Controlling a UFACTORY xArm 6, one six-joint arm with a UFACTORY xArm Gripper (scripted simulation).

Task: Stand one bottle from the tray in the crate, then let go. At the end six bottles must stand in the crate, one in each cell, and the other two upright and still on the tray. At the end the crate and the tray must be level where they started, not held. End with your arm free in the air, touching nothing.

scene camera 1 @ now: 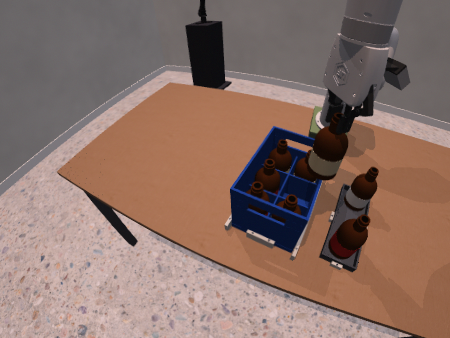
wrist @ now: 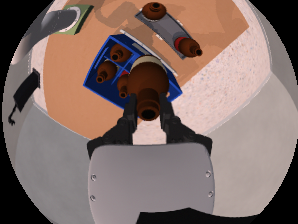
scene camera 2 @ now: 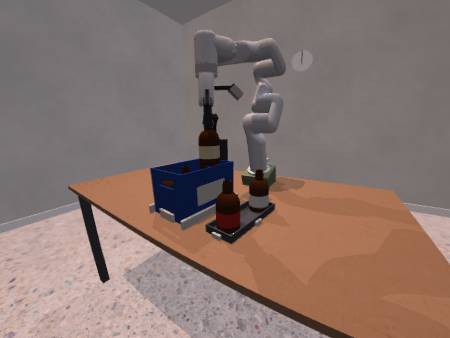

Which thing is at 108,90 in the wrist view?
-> A blue crate.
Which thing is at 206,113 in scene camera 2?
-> My gripper.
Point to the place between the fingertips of my gripper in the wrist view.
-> At 148,100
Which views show my gripper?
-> Scene camera 1, the wrist view and scene camera 2: all of them.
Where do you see a blue crate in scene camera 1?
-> At 286,236
